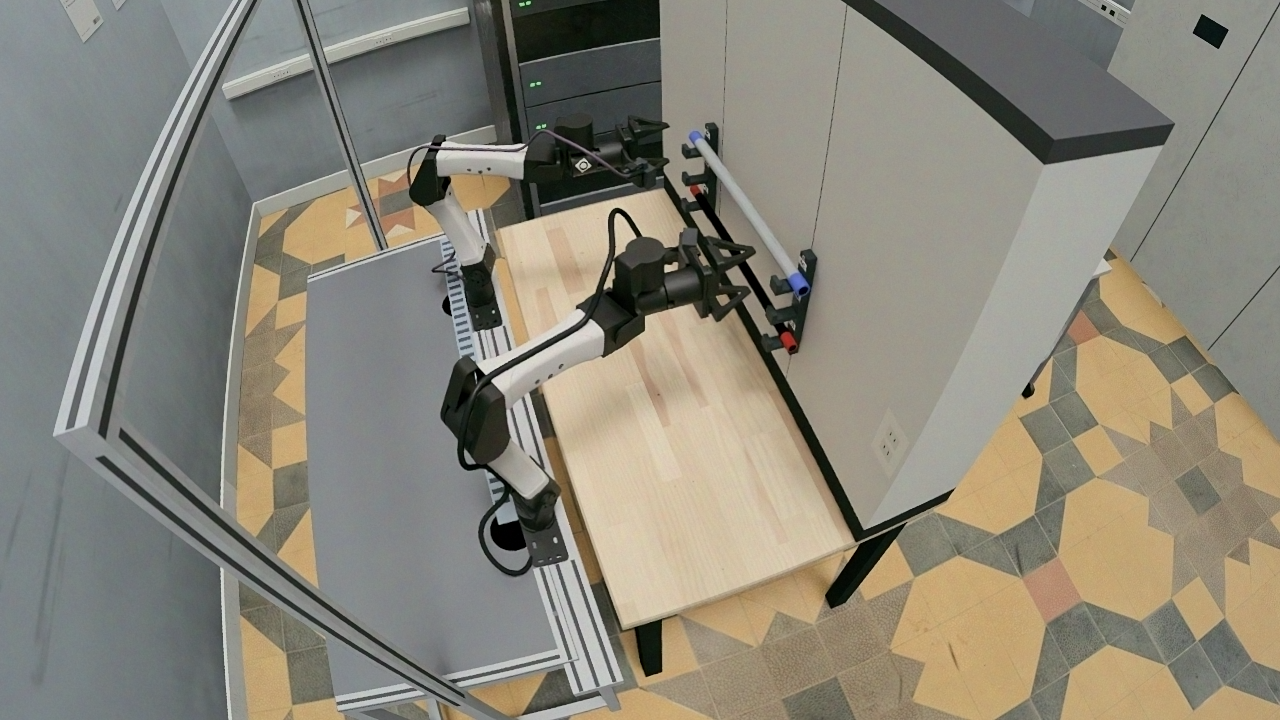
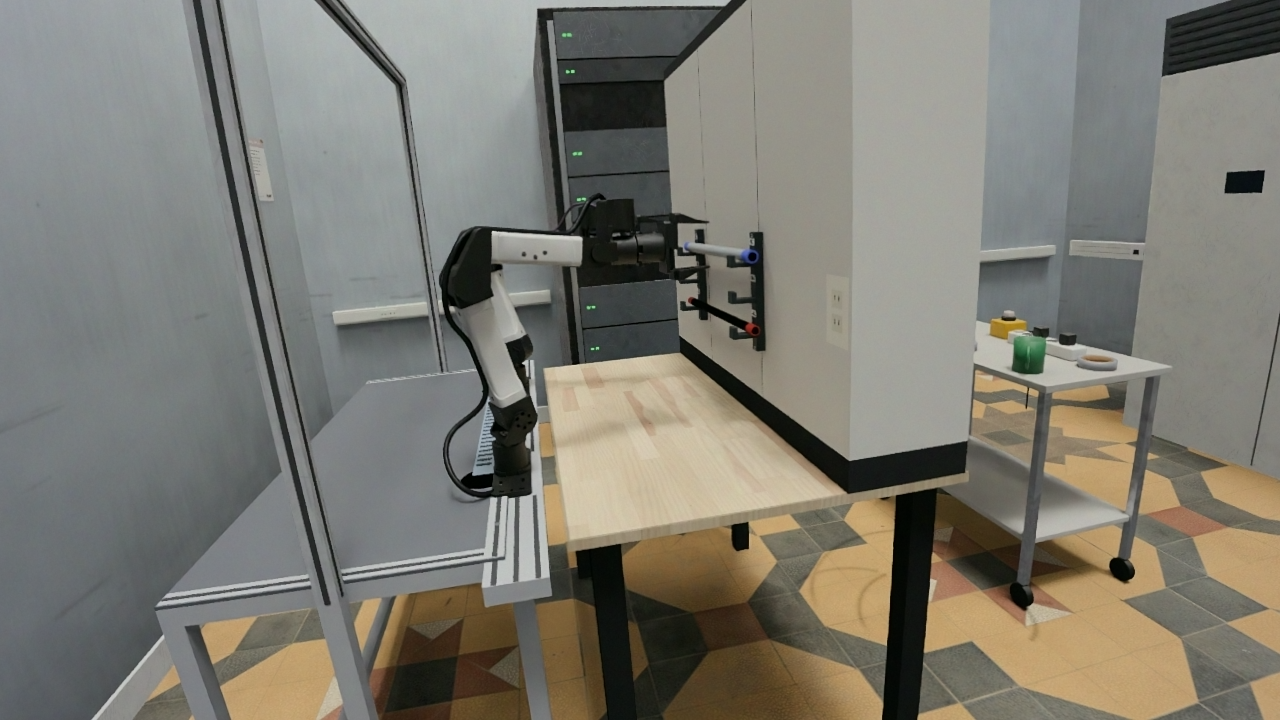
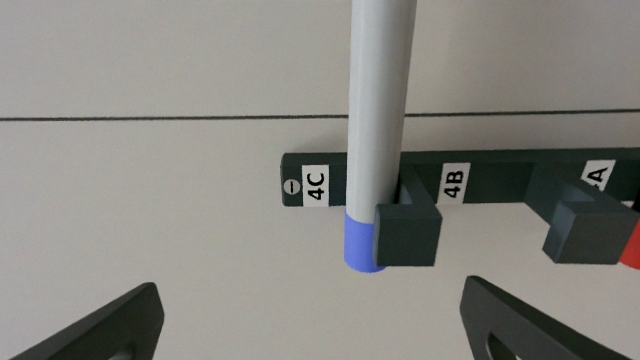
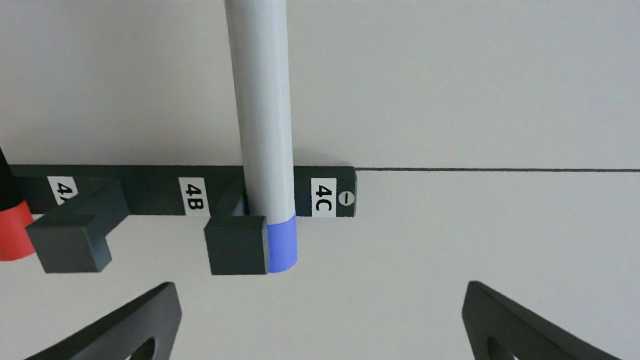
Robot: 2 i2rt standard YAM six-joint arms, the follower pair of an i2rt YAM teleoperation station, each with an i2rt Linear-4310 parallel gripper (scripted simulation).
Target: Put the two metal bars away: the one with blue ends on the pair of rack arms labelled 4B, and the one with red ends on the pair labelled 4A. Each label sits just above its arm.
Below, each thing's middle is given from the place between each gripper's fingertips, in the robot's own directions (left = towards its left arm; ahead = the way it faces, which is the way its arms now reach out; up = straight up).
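The blue-ended bar [image 1: 798,283] is 8 cm ahead of my left hand [image 1: 668,142], 19 cm to the right of it and 3 cm below it. The red-ended bar [image 1: 696,192] is 9 cm ahead of my left hand, 19 cm to the right of it and 18 cm below it. Going by their middles, of the things named here the blue-ended bar is the nearest to my left hand.
The blue-ended bar is 200 mm to the left of my right hand [image 1: 752,270], 80 mm ahead of it and 30 mm below it; the red-ended bar is 200 mm to the left of my right hand, 90 mm ahead of it and 180 mm below it. Of these, going by their middles, the blue-ended bar is the nearest to my right hand.
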